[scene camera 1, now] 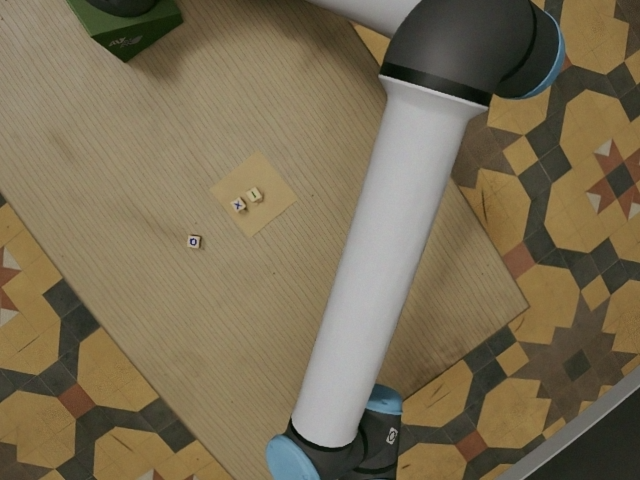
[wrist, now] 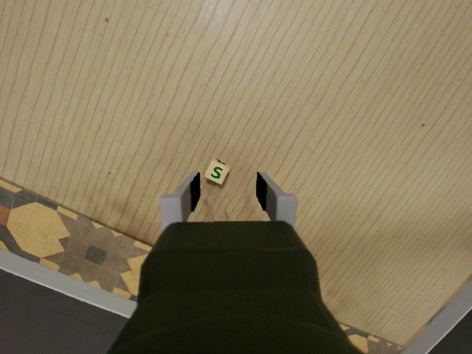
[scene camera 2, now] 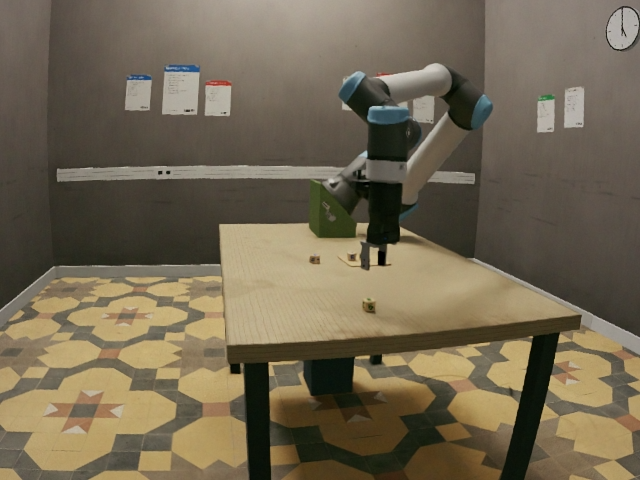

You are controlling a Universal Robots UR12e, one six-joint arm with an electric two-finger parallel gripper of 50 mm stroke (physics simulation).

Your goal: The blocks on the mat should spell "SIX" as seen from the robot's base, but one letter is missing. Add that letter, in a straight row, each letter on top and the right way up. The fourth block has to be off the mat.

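A cream block with a green S on top [wrist: 217,172] [scene camera 2: 368,305] lies on the bare table. My gripper [wrist: 228,184] [scene camera 2: 373,258] is open and empty, raised above the table; in the wrist view the S block shows just beyond the left fingertip. On the tan mat [scene camera 1: 268,219] [scene camera 2: 355,264] stand the blue X block [scene camera 1: 237,205] and the green I block [scene camera 1: 254,194], side by side with a small gap. The block with a blue O [scene camera 1: 193,241] [scene camera 2: 314,258] lies off the mat. The S block is hidden behind the arm in scene camera 1.
The green robot base mount [scene camera 1: 126,36] [scene camera 2: 330,222] stands at the far end of the table [scene camera 1: 129,155] [scene camera 2: 289,310]. The arm [scene camera 1: 382,248] stretches over the table beside the mat. A table edge shows at lower left in the wrist view.
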